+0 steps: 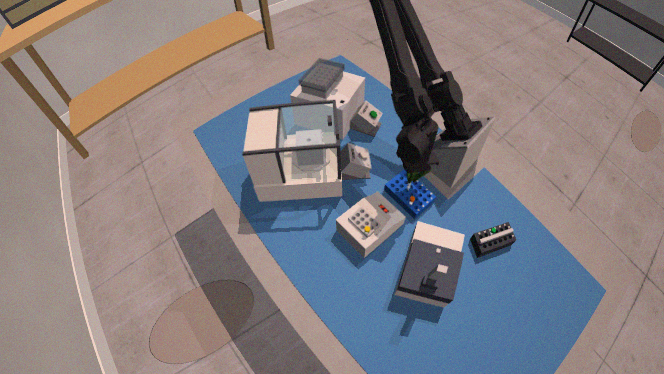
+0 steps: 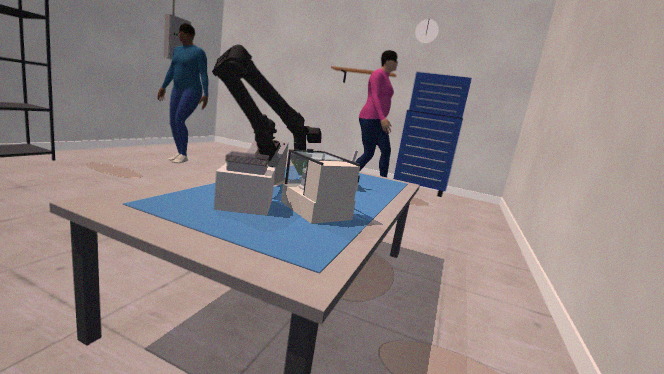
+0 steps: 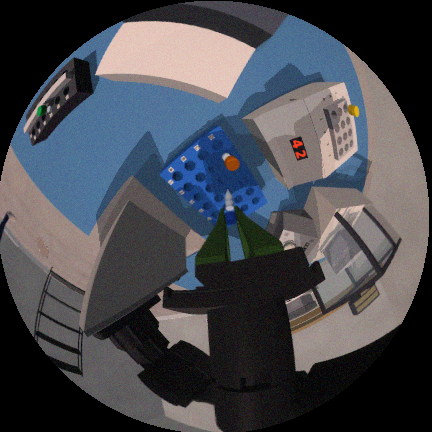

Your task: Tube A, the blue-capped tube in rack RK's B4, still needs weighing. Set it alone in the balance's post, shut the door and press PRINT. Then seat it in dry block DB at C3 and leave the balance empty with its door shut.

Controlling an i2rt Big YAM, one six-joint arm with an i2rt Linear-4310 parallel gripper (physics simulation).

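Places are measured from the arm's base along level axes (x ahead, y left, z up), in millimetres.
Pixels of known places: gripper, fingertip midpoint: (image 1: pixel 410 181) (image 2: pixel 300 174) (image 3: pixel 229 210); arm's base, origin of the base link: (image 1: pixel 462 133) (image 2: pixel 267 150) (image 3: pixel 119 310).
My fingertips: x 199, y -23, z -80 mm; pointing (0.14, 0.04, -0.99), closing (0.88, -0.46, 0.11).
For each thing: its middle in the pictures, then the offset to it from my fingertips. "*": a spot on its surface instead.
- tube A, body centre: (image 3: pixel 228 203) (image 1: pixel 409 183) 2 mm ahead, 2 mm right, 12 mm down
- blue rack RK, body centre: (image 3: pixel 218 183) (image 1: pixel 410 193) 3 mm ahead, 10 mm left, 48 mm down
- orange-capped tube, body centre: (image 3: pixel 226 157) (image 1: pixel 411 202) 33 mm ahead, 37 mm left, 32 mm down
- balance, body centre: (image 3: pixel 342 248) (image 1: pixel 311 148) (image 2: pixel 313 179) 152 mm ahead, 240 mm right, 48 mm up
- Dry block DB, body centre: (image 3: pixel 313 131) (image 1: pixel 371 221) 155 mm ahead, 3 mm left, 28 mm down
- yellow-capped tube, body centre: (image 3: pixel 341 107) (image 1: pixel 366 232) 198 mm ahead, 28 mm left, 1 mm up
- small console, surface spot: (image 1: pixel 357 156) * 56 mm ahead, 156 mm right, 9 mm up
- green-button console, surface spot: (image 1: pixel 370 115) * 94 mm back, 252 mm right, 4 mm up
- white machine, body centre: (image 1: pixel 341 97) (image 3: pixel 275 295) (image 2: pixel 249 177) 62 mm back, 354 mm right, 32 mm up
- dark-lidded box, body centre: (image 1: pixel 434 260) 124 mm ahead, 201 mm left, 12 mm down
- black rack, body centre: (image 1: pixel 494 238) 68 mm back, 292 mm left, 39 mm down
My gripper (image 1: pixel 413 179) (image 3: pixel 229 210) is shut on tube A (image 1: pixel 409 186) (image 3: pixel 229 200), at its blue cap. The tube's clear conical tip points down, over the near end of blue rack RK (image 1: pixel 419 207) (image 3: pixel 172 172); the gap below the tip is hard to judge. An orange-capped tube (image 1: pixel 412 199) (image 3: pixel 231 162) stands in the rack. The balance (image 1: pixel 300 191) (image 2: pixel 334 194) (image 3: pixel 325 200) shows an empty-looking post (image 1: pixel 308 139) behind glass; its door state is unclear. Dry block DB (image 1: pixel 367 245) (image 3: pixel 280 130) reads 42 and holds a yellow-capped tube (image 1: pixel 367 229) (image 3: pixel 354 111).
A small console (image 1: pixel 357 156) stands beside the balance, and a green-button console (image 1: pixel 369 116) near a white machine (image 1: pixel 352 86) (image 2: pixel 244 192). A dark-lidded box (image 1: pixel 435 260), a black rack (image 1: pixel 494 242) (image 3: pixel 82 77) and a grey slanted stand (image 1: pixel 457 160) (image 3: pixel 145 250) are around RK.
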